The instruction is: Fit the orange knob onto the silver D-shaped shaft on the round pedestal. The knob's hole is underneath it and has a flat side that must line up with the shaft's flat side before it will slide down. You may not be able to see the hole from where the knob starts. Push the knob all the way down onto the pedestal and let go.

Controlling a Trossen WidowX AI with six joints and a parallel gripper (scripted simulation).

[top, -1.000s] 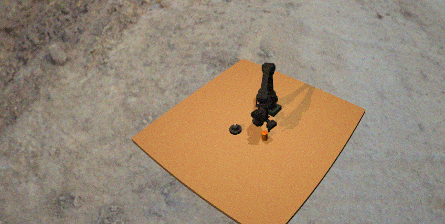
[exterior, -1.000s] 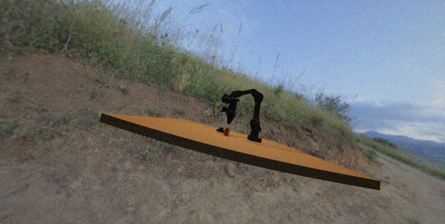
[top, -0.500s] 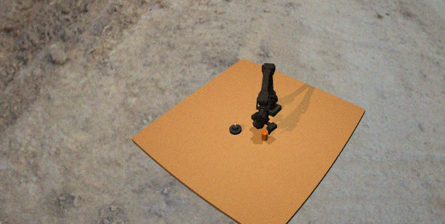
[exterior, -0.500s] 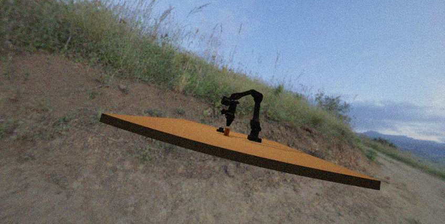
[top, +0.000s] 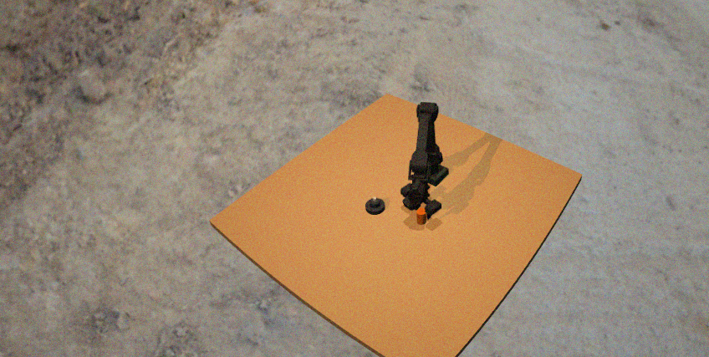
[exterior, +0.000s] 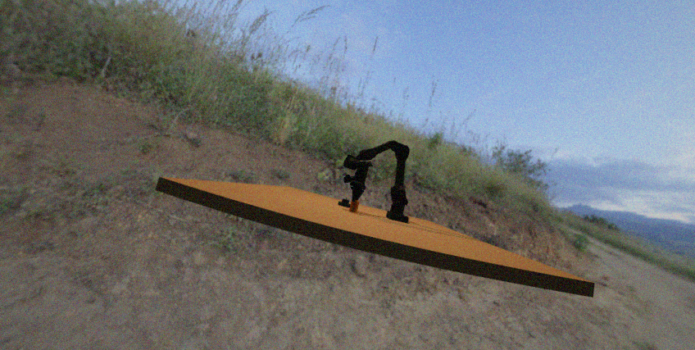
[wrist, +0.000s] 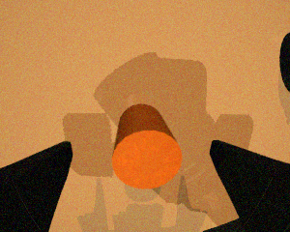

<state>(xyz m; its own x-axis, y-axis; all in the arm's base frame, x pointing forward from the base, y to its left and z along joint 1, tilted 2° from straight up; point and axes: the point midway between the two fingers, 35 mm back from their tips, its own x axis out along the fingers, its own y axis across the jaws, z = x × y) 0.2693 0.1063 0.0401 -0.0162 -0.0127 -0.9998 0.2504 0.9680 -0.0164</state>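
The orange knob lies 1 cm below my gripper tip. The rest, counted from my gripper tip: round pedestal (2 cm ahead, 22 cm to the right, 2 cm below).
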